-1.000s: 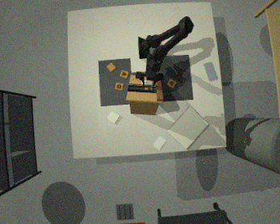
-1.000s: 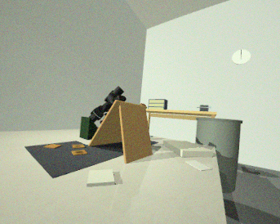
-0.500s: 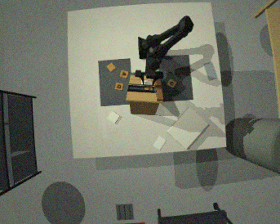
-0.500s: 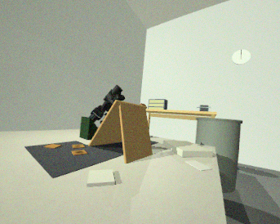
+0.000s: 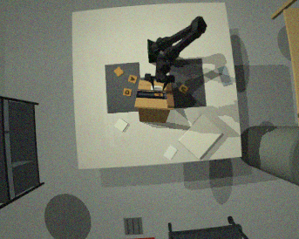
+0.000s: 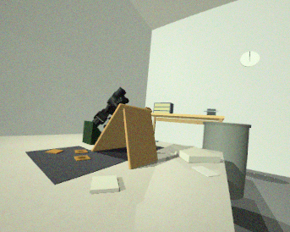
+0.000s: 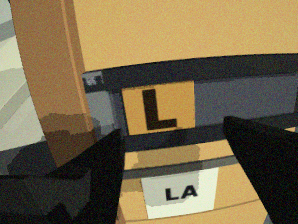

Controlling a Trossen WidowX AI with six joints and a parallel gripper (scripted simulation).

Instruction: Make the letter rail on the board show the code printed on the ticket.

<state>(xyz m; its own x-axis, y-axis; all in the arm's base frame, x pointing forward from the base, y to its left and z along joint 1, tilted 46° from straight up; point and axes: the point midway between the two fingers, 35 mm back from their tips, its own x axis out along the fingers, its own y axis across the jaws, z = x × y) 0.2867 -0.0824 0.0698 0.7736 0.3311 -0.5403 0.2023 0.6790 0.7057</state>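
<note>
My gripper tip is now 30 mm past the white ticket and 110 mm above it. The rest, counted from my gripper tip: dark mat 110 mm behind, 200 mm below; then white card 190 mm ahead, 300 mm to the right, 200 mm below; then white box 360 mm ahead, 290 mm to the left, 180 mm below.
</note>
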